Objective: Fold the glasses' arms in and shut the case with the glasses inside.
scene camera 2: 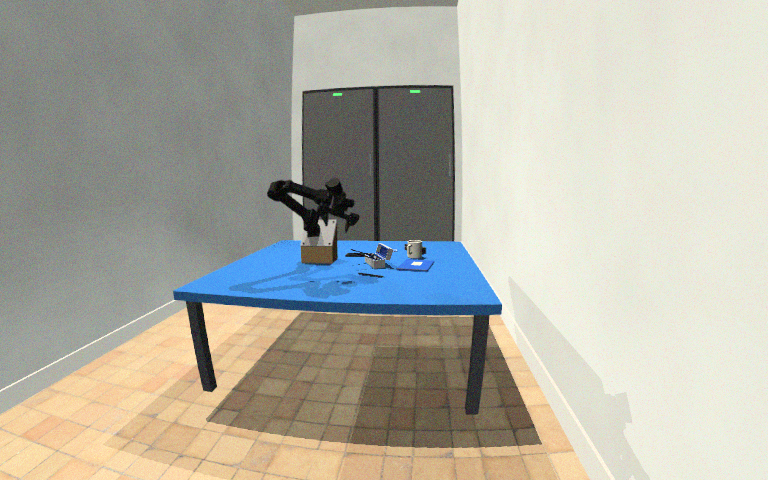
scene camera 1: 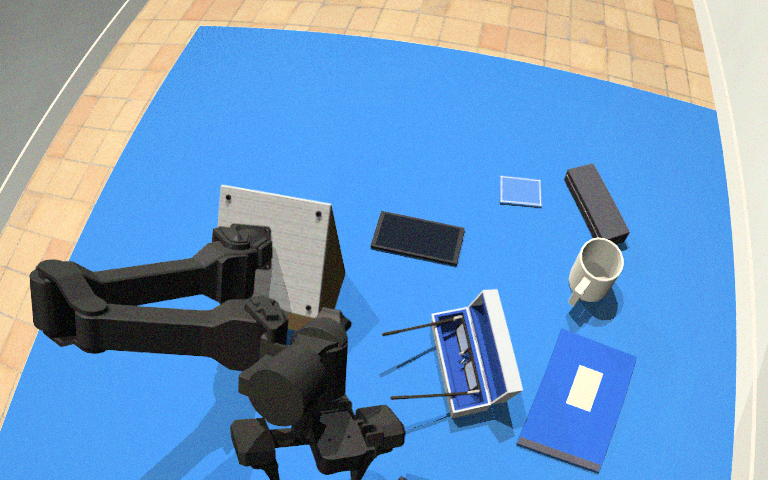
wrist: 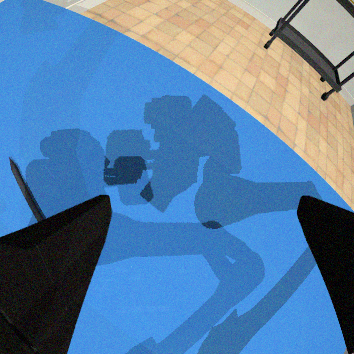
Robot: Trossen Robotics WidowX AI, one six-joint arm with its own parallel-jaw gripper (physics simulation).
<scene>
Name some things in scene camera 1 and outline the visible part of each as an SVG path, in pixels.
My gripper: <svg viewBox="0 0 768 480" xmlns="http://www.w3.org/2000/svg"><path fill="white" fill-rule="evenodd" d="M406 431L403 423L386 404L358 408L355 410L354 415L352 402L345 394L346 383L336 391L323 393L297 423L291 425L291 428L269 430L265 418L237 419L230 426L231 439L239 464L245 467L251 466L256 470L264 470L270 480L280 480L275 448L310 445L316 467L320 473L332 475L338 472L350 471L351 480L361 480L377 456L389 453L393 448L403 446Z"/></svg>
A small blue card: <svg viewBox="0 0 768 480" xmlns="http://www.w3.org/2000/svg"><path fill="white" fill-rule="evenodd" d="M500 175L500 204L542 208L540 179Z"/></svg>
A blue notebook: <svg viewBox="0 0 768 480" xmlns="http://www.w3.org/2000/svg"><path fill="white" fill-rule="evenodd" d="M561 329L540 387L516 444L598 473L614 432L637 357Z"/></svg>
A white mug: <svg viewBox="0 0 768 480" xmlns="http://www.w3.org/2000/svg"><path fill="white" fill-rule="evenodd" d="M612 241L605 238L594 238L587 241L581 248L569 274L569 284L573 293L568 303L573 307L580 299L587 302L595 302L604 298L621 274L624 266L623 255Z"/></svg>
A dark tablet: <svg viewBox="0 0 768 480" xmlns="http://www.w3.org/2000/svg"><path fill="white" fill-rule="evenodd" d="M381 211L370 245L371 248L457 266L465 231L464 227Z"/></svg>
</scene>
